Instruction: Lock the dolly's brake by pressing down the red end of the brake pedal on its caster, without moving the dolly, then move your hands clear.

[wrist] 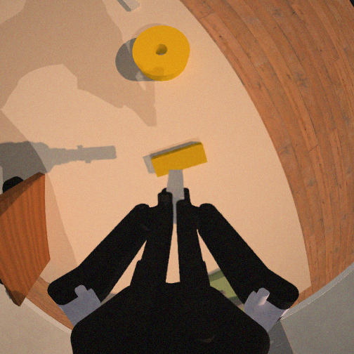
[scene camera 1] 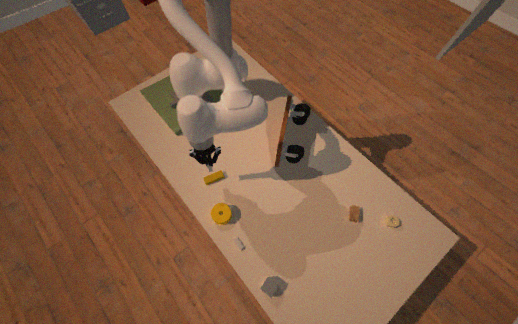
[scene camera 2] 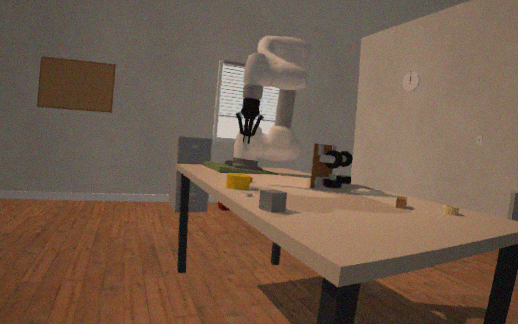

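Seen in the pictures: gripper, fingertip midpoint: [scene camera 1: 211, 168] [scene camera 2: 245, 150]; arm's base, link origin: [scene camera 2: 244, 167].
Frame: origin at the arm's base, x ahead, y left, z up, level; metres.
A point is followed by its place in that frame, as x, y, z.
Note:
The dolly shows as a brown wooden board [scene camera 1: 283, 132] @(0.573, 0.188, 0.182) [scene camera 2: 315, 167] @(0.631, 0.124, 0.076) [wrist: 25, 237] standing upright on its edge. Black caster wheels [scene camera 1: 294, 153] @(0.671, 0.177, 0.137) [scene camera 2: 332, 159] @(0.682, 0.177, 0.119) stick out from its far side, away from the gripper. The caster by the board in the wrist view is mostly hidden. I cannot make out the brake pedal or its red end in any view. My gripper [scene camera 1: 210, 168] @(0.496, -0.167, 0.124) [scene camera 2: 247, 140] [wrist: 175, 180] is shut and empty, pointing down, with grey tips together. It hangs above the table beside a yellow block, well to the side of the dolly and not touching it.
The yellow block [scene camera 1: 214, 177] @(0.490, -0.168, 0.004) [wrist: 180, 159] lies below the fingertips. A yellow disc [scene camera 1: 221, 213] @(0.654, -0.238, -0.004) [scene camera 2: 239, 181] @(0.708, -0.250, 0.013) [wrist: 161, 52], a small light piece [scene camera 1: 240, 244] @(0.825, -0.251, -0.007), a grey block [scene camera 1: 273, 286] @(1.042, -0.238, 0.035) [scene camera 2: 272, 201] @(1.066, -0.268, 0.013), a brown block [scene camera 1: 354, 213] @(1.034, 0.244, 0.016) [scene camera 2: 401, 202] @(1.058, 0.224, 0.003) and a pale ring [scene camera 1: 387, 221] @(1.148, 0.339, 0.005) lie on the table.

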